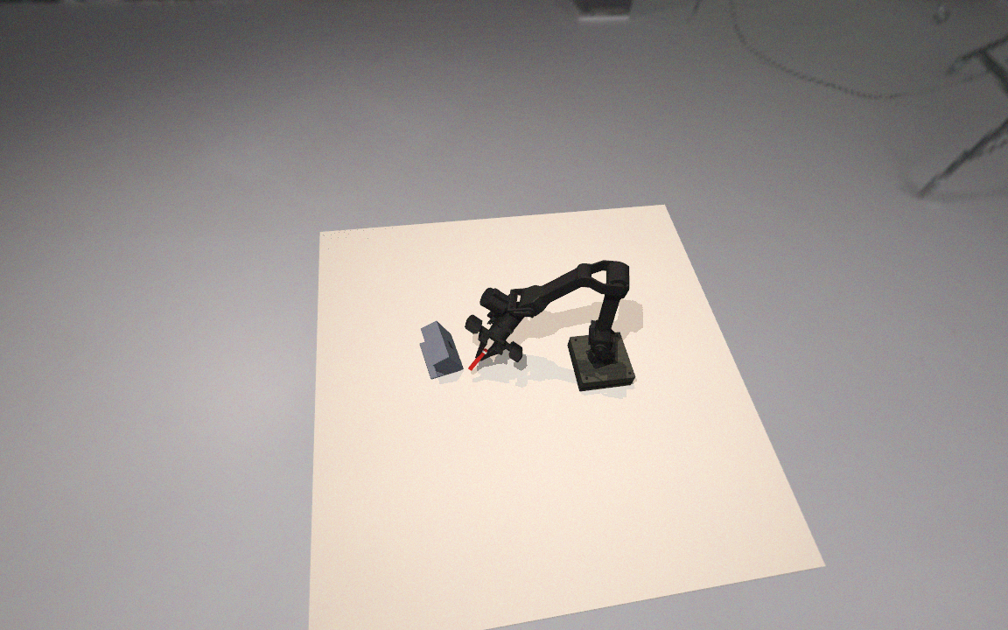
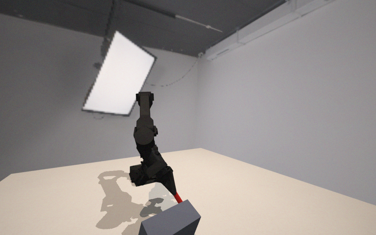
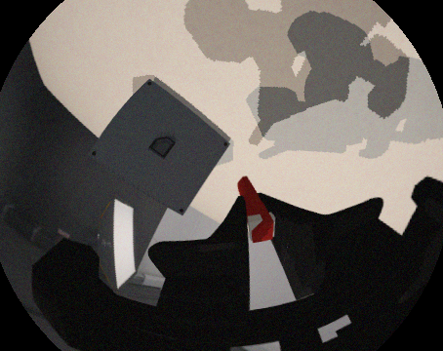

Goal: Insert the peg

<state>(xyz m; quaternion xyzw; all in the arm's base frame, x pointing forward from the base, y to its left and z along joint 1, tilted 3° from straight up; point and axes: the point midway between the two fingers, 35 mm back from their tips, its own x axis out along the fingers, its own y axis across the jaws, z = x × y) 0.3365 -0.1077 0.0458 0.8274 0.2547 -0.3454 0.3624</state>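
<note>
Right now the grey sloped panel is 9 cm to the right of my gripper tip, 8 cm ahead of it and 3 cm below it. The rest, counted from my gripper tip: thin red peg 1 cm behind, 1 cm above.
</note>
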